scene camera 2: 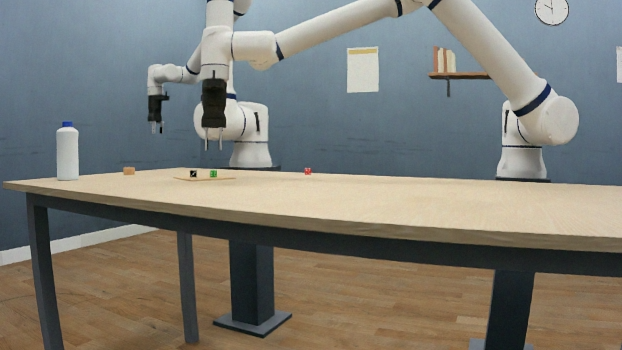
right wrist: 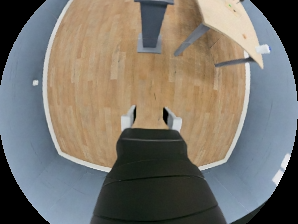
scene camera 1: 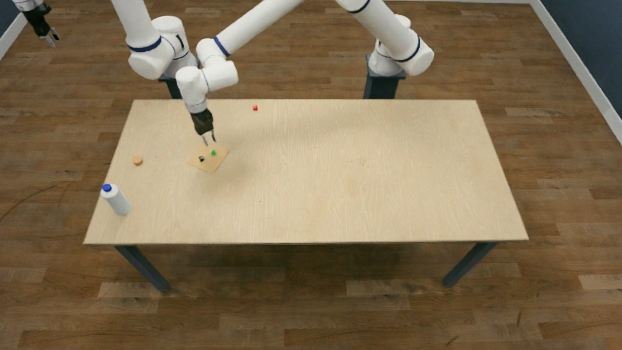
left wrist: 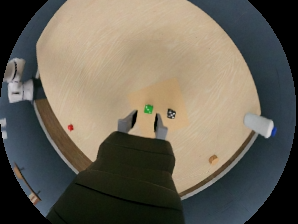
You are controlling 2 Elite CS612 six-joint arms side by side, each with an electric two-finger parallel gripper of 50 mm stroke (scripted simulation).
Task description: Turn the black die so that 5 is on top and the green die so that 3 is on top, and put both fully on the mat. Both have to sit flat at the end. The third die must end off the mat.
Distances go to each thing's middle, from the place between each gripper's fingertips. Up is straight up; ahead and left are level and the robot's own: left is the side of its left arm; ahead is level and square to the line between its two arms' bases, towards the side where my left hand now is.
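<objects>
The tan mat (left wrist: 166, 95) is 20 mm ahead of my left hand (scene camera 2: 213, 149), 20 mm to the right of it and 100 mm below it. Counting from my left hand too, I find the white bottle (scene camera 2: 67, 137) 280 mm ahead, 340 mm to the right and 20 mm below.
From my right hand, the tan mat is 65 cm ahead, 83 cm to the left and 17 cm below. The white bottle, as I see it, is 91 cm ahead of my right hand, 52 cm to the left of it and 10 cm below it.
</objects>
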